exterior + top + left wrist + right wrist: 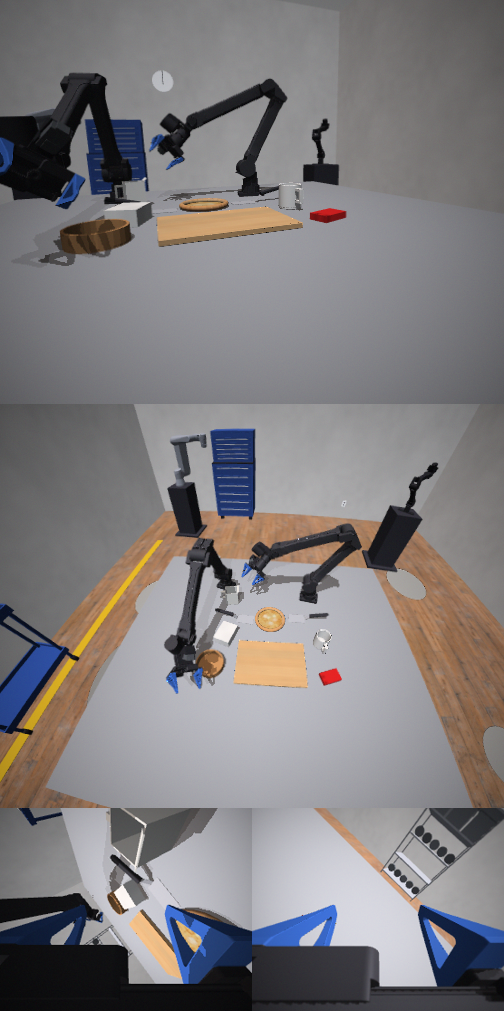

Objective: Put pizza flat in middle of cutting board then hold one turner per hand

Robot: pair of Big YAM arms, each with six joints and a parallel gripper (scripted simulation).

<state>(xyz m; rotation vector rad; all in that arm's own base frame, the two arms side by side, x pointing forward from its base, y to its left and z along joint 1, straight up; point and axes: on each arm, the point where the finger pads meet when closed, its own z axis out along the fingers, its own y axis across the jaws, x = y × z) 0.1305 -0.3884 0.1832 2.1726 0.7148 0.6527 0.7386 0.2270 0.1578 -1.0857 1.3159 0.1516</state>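
Now: right hand 180 mm past the wooden bowl, 140 mm above it and 10 mm to the right of it. From my right hand the other things lie so: wooden cutting board: 310 mm to the left, 250 mm behind, 150 mm below; pizza: 530 mm behind, 270 mm to the left, 150 mm below.
The pizza lies 170 mm below my left hand, 160 mm to the left of it and 130 mm ahead of it. Also, from my left hand: wooden cutting board: 410 mm ahead, 210 mm to the left, 180 mm below; wooden bowl: 480 mm ahead, 170 mm below, 100 mm to the right.
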